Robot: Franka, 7 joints.
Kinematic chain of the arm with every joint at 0, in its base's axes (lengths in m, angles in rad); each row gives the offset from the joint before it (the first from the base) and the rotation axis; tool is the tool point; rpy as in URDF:
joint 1: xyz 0 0 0.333 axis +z
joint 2: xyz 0 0 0 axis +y
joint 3: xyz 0 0 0.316 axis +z
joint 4: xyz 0.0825 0 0 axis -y
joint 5: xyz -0.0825 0 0.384 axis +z
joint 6: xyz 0 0 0 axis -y
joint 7: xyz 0.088 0 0 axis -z
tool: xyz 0 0 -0.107 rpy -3.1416 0 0
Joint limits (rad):
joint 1: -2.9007..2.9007
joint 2: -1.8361..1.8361
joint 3: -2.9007..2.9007
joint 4: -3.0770..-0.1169
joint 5: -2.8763..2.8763
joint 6: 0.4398..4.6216
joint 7: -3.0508..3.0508
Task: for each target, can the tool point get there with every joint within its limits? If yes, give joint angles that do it. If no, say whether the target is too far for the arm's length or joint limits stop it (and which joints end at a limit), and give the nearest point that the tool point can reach.
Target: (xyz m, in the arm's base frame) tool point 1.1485 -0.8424 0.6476
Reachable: no: too far | nearest point 0.6755 -0.4955 0.5180 | short by 0.601 m
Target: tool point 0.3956 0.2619 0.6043
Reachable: yes | joints -0.3241 -0.4489 0.5794 -2.2117 1.7800 1.5683 2.2673
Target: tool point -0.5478 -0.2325 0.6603
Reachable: yes | joints -2.1450 -0.0485 -0.6421 -1.7574 -1.5168 2.7246 2.4623
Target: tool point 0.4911 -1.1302 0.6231
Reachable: no: too far | nearest point 0.3328 -0.7659 0.5296 | short by 0.408 m
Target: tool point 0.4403 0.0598 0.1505
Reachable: yes | joints 0.4997 0.3833 -0.2018 -2.5292 0.9145 3.0809 -0.6420
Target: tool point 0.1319 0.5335 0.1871
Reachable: yes | joints -0.9627 -0.6306 2.2944 -2.2937 -0.1509 2.9778 -0.8862
